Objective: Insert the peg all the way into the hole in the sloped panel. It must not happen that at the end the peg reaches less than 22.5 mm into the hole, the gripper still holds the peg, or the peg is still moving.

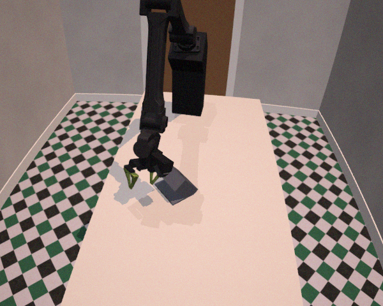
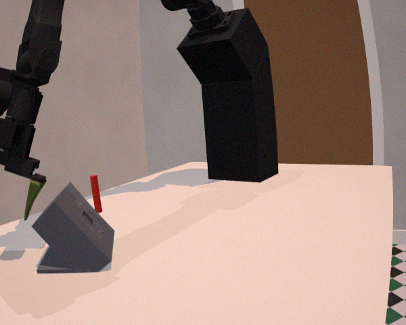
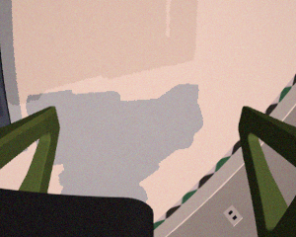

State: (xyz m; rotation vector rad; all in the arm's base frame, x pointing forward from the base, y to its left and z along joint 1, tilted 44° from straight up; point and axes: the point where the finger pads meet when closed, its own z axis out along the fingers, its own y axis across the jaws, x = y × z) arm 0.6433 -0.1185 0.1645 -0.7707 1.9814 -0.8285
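My hand is 27 cm past the red peg, 2 cm to the left of it and 4 cm above it.
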